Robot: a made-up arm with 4 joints.
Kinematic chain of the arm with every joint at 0, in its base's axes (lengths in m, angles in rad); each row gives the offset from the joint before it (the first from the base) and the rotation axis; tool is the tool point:
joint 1: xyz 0 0 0.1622 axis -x
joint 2: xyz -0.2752 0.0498 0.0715 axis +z
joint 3: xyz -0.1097 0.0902 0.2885 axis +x
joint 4: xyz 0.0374 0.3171 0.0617 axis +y
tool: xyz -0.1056 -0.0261 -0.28
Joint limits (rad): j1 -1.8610..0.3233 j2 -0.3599..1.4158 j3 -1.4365..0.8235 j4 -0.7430..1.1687
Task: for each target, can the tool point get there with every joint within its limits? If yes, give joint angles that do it. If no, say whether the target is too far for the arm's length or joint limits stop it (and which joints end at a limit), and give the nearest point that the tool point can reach.
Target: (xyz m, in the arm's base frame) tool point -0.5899 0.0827 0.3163
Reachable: yes | joints -0.8146 0.1740 -0.8568 0.4510
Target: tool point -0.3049 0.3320 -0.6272
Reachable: no: joint limits stop it (at a limit: joint 1, joint 2, joint 3) | nearest point -0.4111 0.0188 -0.1290 | short by 0.598 m
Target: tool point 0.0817 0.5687 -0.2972
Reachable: no: joint limits stop it (at a limit: joint 1, joint 2) | nearest point -0.1369 0.3886 0.1409 | short by 0.522 m
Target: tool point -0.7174 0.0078 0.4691
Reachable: yes | joints -0.8108 0.5059 -0.0782 0.5066
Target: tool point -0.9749 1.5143 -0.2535
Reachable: no: too far | nearest point -0.4966 0.5944 0.2677 | short by 1.160 m
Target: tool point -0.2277 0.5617 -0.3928
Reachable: no: joint limits stop it (at a limit: joint 1, joint 2) | nearest point -0.2826 0.3915 0.0991 | short by 0.523 m
